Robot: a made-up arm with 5 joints. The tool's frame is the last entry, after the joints. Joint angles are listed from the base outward. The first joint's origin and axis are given. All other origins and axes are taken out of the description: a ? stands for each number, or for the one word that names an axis. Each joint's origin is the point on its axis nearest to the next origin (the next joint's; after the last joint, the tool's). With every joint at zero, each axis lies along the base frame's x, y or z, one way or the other. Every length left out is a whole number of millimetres.
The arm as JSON. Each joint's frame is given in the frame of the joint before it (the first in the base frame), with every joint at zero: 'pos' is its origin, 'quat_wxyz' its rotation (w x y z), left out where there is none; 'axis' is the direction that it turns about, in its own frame. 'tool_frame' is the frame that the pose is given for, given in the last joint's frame.
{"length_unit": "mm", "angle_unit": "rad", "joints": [
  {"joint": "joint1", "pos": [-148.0, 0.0, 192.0], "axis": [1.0, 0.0, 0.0]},
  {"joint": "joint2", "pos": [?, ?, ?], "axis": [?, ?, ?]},
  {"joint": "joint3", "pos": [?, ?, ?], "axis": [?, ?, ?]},
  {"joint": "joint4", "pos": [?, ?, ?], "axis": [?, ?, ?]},
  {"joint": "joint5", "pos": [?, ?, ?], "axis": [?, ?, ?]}
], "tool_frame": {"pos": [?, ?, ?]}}
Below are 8 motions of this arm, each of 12 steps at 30 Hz.
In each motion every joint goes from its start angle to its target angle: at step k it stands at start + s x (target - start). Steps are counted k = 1, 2, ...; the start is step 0. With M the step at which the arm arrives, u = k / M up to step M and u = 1 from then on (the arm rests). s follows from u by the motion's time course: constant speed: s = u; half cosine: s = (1 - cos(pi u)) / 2; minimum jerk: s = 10 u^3 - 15 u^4 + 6 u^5.
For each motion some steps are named. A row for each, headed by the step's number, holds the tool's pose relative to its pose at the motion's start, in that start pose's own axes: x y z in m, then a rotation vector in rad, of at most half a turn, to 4 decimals.
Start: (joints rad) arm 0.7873 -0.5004 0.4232 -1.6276 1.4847
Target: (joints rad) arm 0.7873 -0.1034 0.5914 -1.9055 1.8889
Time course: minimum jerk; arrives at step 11
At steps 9, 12:
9: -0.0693 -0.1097 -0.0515 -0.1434 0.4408 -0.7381
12: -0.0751 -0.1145 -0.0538 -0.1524 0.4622 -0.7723

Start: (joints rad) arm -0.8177 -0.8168 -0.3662 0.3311 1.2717
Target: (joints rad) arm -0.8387 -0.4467 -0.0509 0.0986 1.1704
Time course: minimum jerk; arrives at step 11
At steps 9, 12:
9: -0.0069 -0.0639 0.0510 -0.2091 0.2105 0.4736
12: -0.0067 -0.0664 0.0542 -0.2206 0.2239 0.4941

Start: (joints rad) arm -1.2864 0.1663 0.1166 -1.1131 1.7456
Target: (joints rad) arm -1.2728 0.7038 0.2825 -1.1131 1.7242
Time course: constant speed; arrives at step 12
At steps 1, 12:
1: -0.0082 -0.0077 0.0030 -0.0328 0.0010 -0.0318
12: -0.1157 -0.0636 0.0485 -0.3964 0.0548 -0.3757

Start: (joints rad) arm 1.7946 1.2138 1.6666 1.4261 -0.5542
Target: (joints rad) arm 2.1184 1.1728 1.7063 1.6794 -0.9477
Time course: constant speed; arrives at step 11
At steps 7, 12:
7: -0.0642 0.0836 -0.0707 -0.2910 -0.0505 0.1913
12: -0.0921 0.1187 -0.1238 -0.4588 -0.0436 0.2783

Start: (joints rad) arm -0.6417 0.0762 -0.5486 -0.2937 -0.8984
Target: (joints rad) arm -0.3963 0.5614 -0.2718 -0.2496 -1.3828
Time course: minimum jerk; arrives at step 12
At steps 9, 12:
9: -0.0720 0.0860 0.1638 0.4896 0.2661 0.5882
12: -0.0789 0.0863 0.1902 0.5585 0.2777 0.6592

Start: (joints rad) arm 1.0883 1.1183 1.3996 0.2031 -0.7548
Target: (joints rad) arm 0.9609 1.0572 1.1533 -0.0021 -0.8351
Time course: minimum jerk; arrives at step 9
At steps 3, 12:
3: 0.0222 -0.0229 0.0011 0.0360 -0.0031 -0.0559
12: 0.0881 -0.1191 -0.0026 0.1422 -0.0381 -0.2733

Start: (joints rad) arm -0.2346 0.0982 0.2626 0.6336 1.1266
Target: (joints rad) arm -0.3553 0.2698 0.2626 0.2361 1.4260
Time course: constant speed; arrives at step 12
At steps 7, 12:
7: 0.0431 -0.0369 0.0020 -0.0319 0.2151 -0.1262
12: 0.0723 -0.0616 -0.0007 -0.0857 0.3673 -0.2329

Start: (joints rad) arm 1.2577 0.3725 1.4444 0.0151 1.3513
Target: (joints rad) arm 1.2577 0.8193 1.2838 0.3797 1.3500
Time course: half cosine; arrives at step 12
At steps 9, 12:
9: 0.0077 0.0285 0.1565 -0.0791 0.0831 -0.1191
12: 0.0152 0.0333 0.1820 -0.1009 0.0986 -0.1345

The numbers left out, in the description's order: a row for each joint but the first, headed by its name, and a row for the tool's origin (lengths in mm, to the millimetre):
joint2: xyz 0.0 -46.0 -75.0, axis 0.0 1.0 0.0
joint3: xyz -248.0 0.0 -134.0, axis 0.0 0.0 1.0
joint4: xyz -32.0 177.0 0.0, axis -1.0 0.0 0.0
joint5: xyz 0.0 79.0 101.0, axis 0.0 0.0 -1.0
tool: xyz 107.0 96.0 0.0

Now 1 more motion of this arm.
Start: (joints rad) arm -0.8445 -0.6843 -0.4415 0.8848 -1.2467
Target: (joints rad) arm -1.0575 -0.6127 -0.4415 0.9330 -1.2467
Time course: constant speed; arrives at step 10
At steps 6, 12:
6: -0.0191 0.0054 -0.0677 -0.1049 0.1107 0.0456
12: -0.0346 0.0042 -0.1123 -0.1749 0.1861 0.0728

